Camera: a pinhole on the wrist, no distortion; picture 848 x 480 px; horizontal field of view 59.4 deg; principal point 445.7 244.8 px. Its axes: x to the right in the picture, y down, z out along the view. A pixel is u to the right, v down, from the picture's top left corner.
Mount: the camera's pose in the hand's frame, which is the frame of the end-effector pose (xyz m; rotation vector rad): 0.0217 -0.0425 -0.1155 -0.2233 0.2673 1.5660
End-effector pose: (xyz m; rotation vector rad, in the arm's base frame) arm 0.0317 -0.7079 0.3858 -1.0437 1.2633 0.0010
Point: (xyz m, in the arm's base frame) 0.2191 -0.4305 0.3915
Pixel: 380 438
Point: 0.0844 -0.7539 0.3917
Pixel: 104 159
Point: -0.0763 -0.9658 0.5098
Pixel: behind the camera
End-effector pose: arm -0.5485 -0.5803 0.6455 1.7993 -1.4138 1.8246
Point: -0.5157 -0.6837 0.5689
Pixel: 545 407
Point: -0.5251 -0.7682 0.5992
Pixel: 571 218
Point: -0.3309 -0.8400 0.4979
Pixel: 350 391
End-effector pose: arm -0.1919 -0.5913 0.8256 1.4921 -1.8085 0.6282
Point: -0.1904 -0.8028 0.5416
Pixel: 163 454
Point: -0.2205 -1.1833 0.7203
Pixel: outside the picture
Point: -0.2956 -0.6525 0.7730
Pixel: 611 304
